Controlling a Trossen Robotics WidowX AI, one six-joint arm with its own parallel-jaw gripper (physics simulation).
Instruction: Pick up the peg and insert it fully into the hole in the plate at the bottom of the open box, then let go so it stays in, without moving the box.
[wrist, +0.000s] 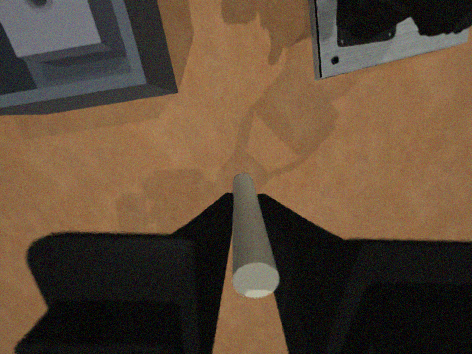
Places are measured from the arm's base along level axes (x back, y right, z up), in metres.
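Pixels of known places: gripper, fingertip midpoint: (244, 200); arm's base, link origin: (366, 10).
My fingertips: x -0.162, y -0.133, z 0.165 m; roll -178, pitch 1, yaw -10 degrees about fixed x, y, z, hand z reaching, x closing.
Observation:
For each thing: its top centre in the pictures, then the offset to it from my fingertips. "pt": a spot on its surface instead. Level surfaces: height alone.
- light grey round peg, top centre: (254, 280) dx +0.000, dy +0.001, dz +0.054 m
- dark blue-grey open box, surface spot: (157, 65) pt dx -0.073, dy +0.104, dz -0.129 m
- lighter plate, surface spot: (55, 30) pt dx -0.165, dy +0.146, dz -0.129 m
- Brown table surface, surface height: dz -0.187 m
My gripper (244, 200) is shut on the light grey round peg (248, 230), which stands between the two black fingers with its pale end facing the camera. The peg is held above the brown table, to judge by the wider view and the shadows below it. The dark blue-grey open box (157, 65) is at the upper left, partly cut off by the view's edge. Inside it lies the lighter plate (55, 30), with part of its dark hole (37, 2) at the top edge. The peg is outside the box, apart from it.
The arm's metal base plate (327, 65) with black parts on it is at the upper right. Brown table surface (210, 130) with arm shadows lies between the box and that base.

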